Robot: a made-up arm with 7 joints.
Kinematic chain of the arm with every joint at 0, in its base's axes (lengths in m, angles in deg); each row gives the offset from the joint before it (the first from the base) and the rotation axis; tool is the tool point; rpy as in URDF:
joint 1: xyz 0 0 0.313 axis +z
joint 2: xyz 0 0 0 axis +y
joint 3: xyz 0 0 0.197 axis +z
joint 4: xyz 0.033 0 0 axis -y
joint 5: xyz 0.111 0 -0.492 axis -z
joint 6: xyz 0 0 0 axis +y
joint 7: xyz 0.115 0 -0.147 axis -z
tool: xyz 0 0 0 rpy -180 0 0
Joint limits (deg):
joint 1: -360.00..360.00
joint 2: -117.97..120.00
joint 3: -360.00..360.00
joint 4: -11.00..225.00
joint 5: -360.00..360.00
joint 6: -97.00..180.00
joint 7: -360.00..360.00
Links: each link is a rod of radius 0.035 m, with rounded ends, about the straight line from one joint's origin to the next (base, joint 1, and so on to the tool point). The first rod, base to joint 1, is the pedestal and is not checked.
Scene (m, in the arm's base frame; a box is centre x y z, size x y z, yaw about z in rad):
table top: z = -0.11
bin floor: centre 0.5 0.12 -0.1 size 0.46 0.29 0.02 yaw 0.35
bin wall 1: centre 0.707 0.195 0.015 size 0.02 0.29 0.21 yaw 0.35
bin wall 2: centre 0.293 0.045 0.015 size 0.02 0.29 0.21 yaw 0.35
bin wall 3: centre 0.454 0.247 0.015 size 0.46 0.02 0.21 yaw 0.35
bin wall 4: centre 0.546 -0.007 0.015 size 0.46 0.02 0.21 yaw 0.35
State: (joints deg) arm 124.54 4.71 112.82 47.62 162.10 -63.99 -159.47
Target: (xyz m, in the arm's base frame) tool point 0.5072 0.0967 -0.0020
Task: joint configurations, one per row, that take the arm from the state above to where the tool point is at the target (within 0.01 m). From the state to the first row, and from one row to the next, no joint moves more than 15 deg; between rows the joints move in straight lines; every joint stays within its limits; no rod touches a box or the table.
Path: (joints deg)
1: 136.95 2.34 127.12 52.60 165.60 -58.79 -159.47
2: 149.35 -0.03 141.41 57.59 169.10 -53.60 -159.47
3: 161.76 -2.39 155.71 62.57 172.59 -48.40 -159.47
4: 174.16 -4.76 170.01 67.55 176.09 -43.20 -159.47
5: 186.57 -7.13 184.30 72.53 179.59 -38.00 -159.47
6: 186.48 -19.11 184.10 73.37 179.50 -26.37 -159.47
7: 186.39 -31.10 183.90 74.21 179.41 -14.74 -159.47

